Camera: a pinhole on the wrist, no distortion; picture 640 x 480 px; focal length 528.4 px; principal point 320.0 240.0 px. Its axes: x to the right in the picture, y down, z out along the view. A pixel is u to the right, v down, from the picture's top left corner.
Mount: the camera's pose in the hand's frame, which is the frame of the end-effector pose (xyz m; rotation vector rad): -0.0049 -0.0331 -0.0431 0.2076 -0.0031 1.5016
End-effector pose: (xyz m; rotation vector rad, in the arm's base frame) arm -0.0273 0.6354 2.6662 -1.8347 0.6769 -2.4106
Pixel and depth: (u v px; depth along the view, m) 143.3 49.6 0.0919
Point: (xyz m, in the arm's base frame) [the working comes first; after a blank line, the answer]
In the camera's frame: -0.0307 -0.0331 0.0919

0.0152 0.6831 2.7362
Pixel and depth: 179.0 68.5 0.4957
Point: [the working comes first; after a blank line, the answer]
In the camera's frame: -0.1323 -0.1609 0.4957

0.3404 0.6662 3.0254
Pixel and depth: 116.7 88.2 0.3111
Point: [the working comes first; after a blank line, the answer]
In the camera's frame: -0.1197 -0.0894 0.3111

0.2014 0.7088 2.8904
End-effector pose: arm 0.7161 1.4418 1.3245 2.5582 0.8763 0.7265
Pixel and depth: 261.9 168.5 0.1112
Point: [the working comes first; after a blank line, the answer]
In the camera's frame: -0.0122 -0.0150 0.1112

0.7384 1.4936 1.2535
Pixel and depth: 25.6 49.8 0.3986
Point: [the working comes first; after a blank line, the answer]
In the camera's frame: -0.2221 -0.1435 0.3986

0.8541 1.7448 0.9953
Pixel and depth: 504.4 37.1 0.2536
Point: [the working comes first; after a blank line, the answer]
In the camera's frame: 0.0885 -0.0974 0.2536

0.9263 1.4844 1.2113
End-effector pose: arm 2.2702 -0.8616 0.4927 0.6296 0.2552 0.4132
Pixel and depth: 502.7 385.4 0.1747
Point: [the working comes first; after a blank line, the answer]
In the camera's frame: 0.0604 0.0481 0.1747

2.2959 -0.9432 0.6101
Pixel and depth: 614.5 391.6 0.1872
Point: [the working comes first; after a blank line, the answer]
In the camera's frame: 0.1043 0.0537 0.1872

2.2895 -0.9225 0.6507
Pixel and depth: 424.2 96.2 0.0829
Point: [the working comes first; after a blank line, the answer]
In the camera's frame: 0.0163 -0.0226 0.0829

2.3180 -0.8896 0.5006
